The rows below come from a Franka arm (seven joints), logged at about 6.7 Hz.
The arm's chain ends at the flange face. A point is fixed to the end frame.
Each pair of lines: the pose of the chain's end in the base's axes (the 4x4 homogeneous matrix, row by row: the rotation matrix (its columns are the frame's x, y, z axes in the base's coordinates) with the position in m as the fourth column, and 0 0 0 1 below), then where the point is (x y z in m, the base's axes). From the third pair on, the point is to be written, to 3 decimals.
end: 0.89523, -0.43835, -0.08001, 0.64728; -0.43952, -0.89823, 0.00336, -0.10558; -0.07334, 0.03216, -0.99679, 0.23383; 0, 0, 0, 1
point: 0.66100 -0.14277 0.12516
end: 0.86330, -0.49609, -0.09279, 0.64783; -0.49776, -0.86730, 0.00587, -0.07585; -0.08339, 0.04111, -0.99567, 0.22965; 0, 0, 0, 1
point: 0.65763 -0.11417 0.12094
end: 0.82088, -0.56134, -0.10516, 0.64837; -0.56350, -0.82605, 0.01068, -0.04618; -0.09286, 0.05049, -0.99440, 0.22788; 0, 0, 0, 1
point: 0.654 -0.085 0.119
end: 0.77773, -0.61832, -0.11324, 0.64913; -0.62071, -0.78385, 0.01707, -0.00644; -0.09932, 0.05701, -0.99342, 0.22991; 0, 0, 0, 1
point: 0.651 -0.046 0.121
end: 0.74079, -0.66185, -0.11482, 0.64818; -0.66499, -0.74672, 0.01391, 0.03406; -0.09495, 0.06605, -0.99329, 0.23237; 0, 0, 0, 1
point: 0.647 -0.007 0.124
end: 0.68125, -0.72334, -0.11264, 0.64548; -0.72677, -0.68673, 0.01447, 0.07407; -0.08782, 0.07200, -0.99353, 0.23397; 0, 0, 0, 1
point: 0.641 0.033 0.126
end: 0.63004, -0.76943, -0.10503, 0.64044; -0.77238, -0.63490, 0.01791, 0.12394; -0.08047, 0.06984, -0.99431, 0.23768; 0, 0, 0, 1
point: 0.634 0.082 0.130
